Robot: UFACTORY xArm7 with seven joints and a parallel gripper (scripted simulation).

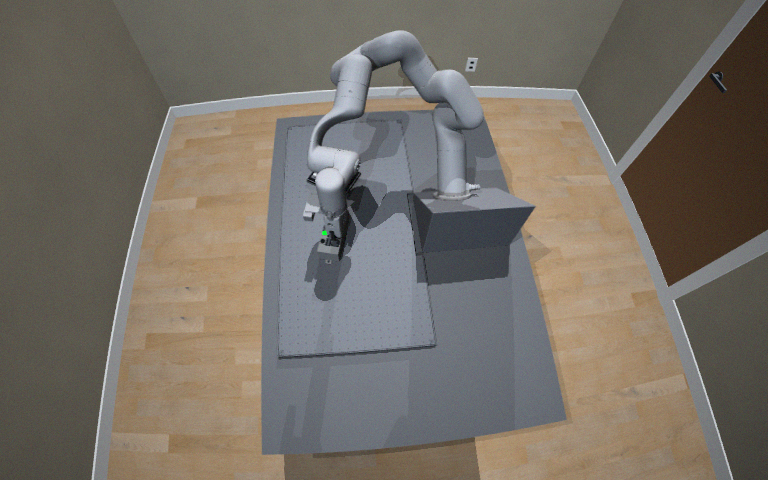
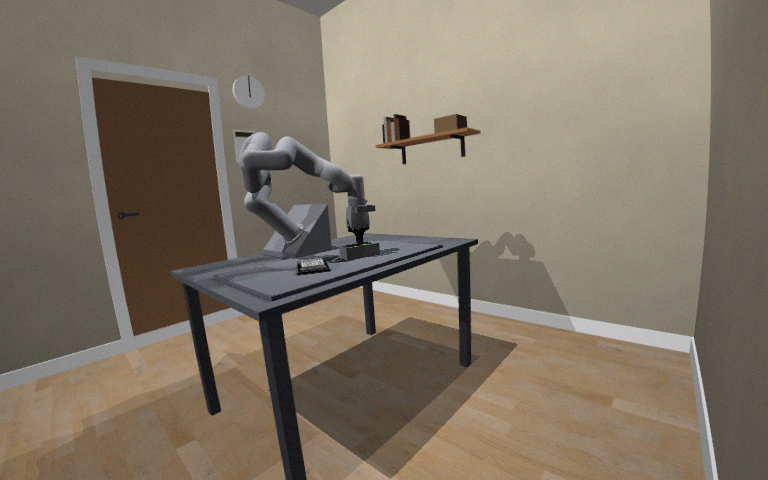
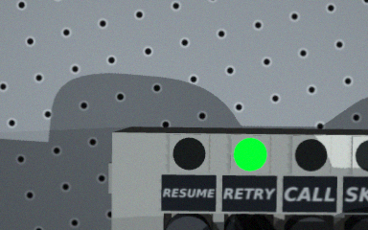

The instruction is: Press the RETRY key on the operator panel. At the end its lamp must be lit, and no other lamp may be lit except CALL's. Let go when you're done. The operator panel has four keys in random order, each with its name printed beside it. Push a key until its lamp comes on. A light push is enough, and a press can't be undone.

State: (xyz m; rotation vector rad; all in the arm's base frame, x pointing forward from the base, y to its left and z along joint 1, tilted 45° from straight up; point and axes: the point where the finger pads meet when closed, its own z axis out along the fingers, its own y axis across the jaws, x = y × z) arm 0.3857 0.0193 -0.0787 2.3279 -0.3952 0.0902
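Right now my hand is 2 cm to the left of the operator panel and 3 cm above it.
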